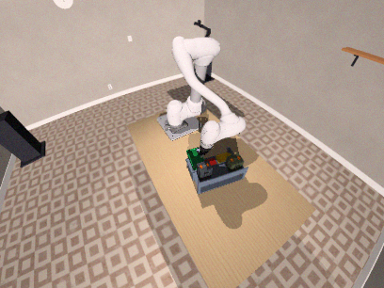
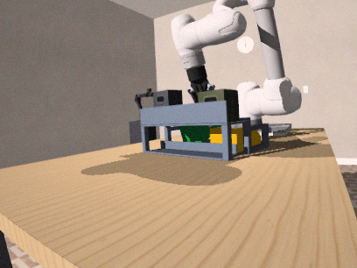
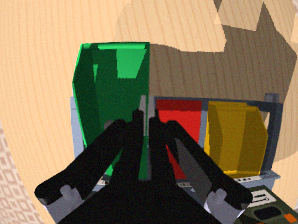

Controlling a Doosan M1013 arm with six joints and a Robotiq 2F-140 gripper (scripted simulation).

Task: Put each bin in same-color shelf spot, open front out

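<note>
My hand is 3 cm past the green bin, 4 cm to the left of it and 4 cm above it. Round my hand: dark box (15 cm ahead, 10 cm to the right, 5 cm above); yellow bin (13 cm ahead, 15 cm to the left, 7 cm below).
</note>
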